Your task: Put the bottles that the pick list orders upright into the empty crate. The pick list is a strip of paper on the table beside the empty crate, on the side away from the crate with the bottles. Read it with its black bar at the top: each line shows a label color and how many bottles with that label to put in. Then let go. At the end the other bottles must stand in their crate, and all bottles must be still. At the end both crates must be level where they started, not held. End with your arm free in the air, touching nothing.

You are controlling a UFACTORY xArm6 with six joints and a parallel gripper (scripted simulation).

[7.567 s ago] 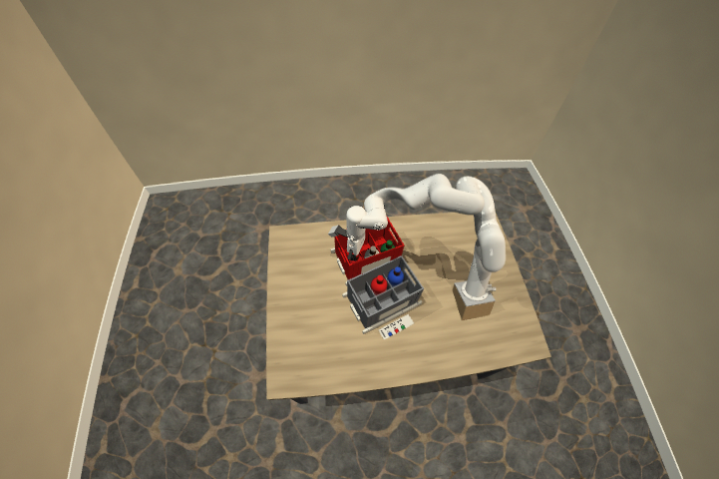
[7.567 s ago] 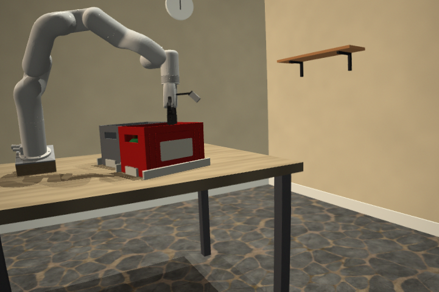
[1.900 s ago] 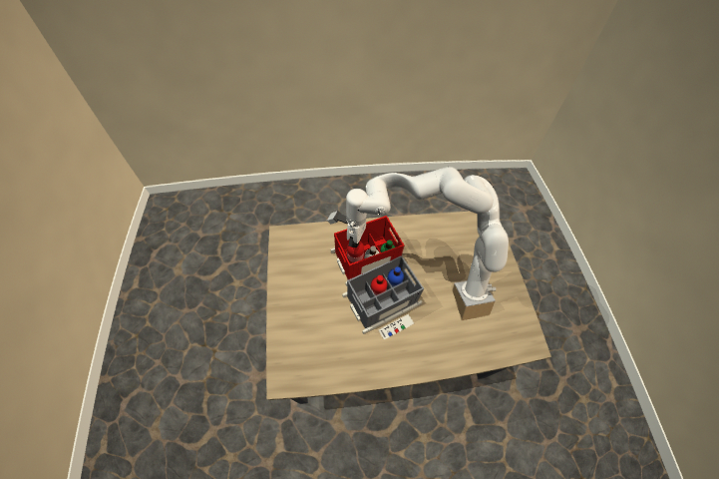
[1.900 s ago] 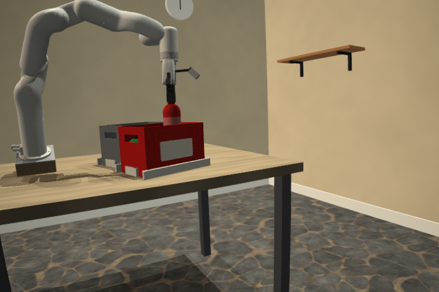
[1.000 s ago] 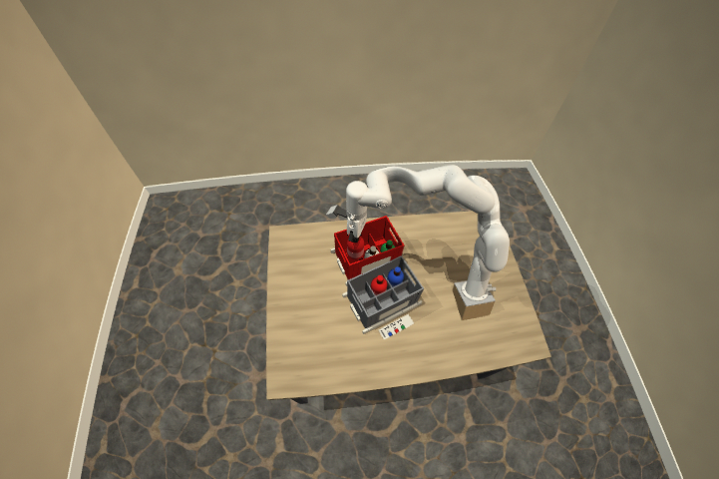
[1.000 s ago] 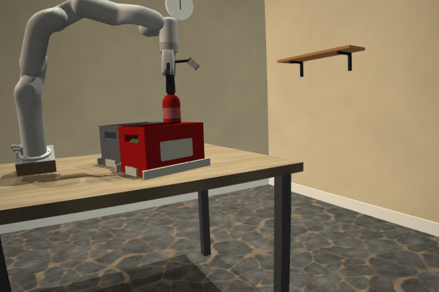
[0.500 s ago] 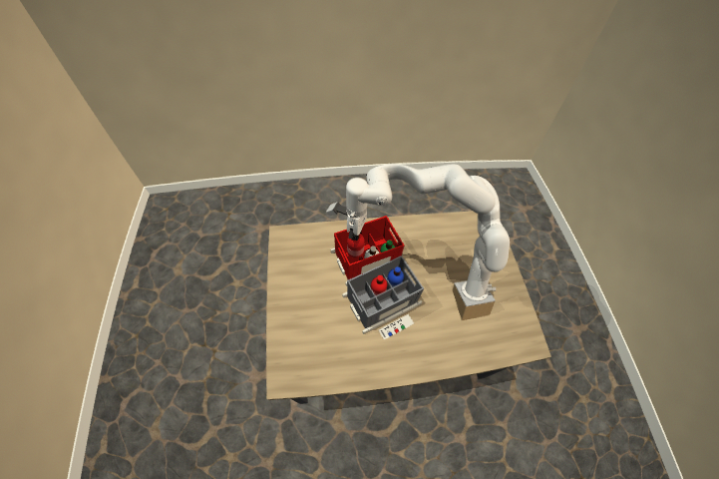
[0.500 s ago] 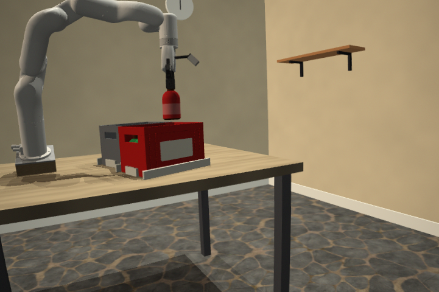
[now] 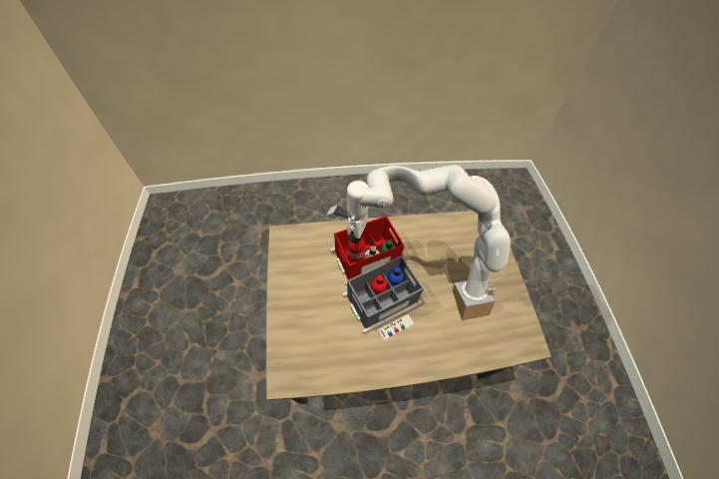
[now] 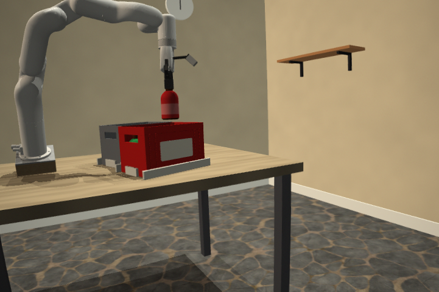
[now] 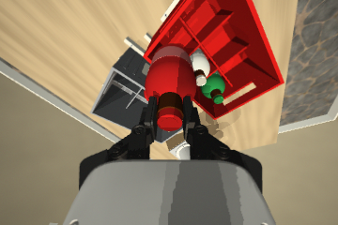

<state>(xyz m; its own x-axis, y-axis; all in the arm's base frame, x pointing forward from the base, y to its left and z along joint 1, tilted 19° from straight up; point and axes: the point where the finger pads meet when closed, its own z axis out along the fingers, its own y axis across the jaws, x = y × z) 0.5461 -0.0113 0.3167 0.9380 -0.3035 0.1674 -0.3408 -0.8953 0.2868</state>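
Right now my hand is 13 cm past the grey crate, 14 cm to the right of it and 25 cm above it. Round my hand: green-label bottle: 15 cm behind, 9 cm to the right, 25 cm below; then white-label bottle: 8 cm behind, 5 cm to the right, 25 cm below; then red crate: 6 cm behind, 9 cm to the right, 25 cm below.
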